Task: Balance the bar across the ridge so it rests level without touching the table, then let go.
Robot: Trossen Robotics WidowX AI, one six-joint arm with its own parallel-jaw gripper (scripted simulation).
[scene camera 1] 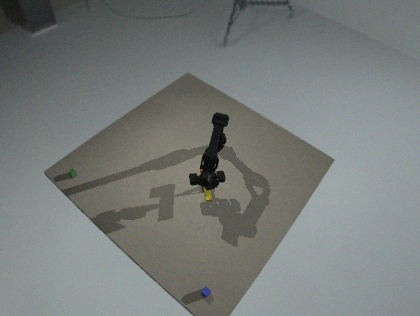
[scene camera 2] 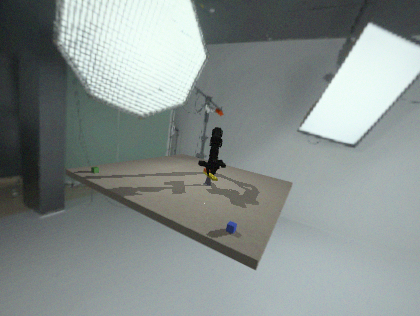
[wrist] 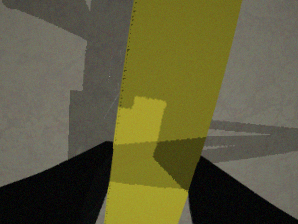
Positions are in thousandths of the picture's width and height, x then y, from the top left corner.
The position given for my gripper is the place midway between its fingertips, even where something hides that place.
Note:
I see my gripper (wrist: 512, 708) and a yellow bar (wrist: 586, 292).

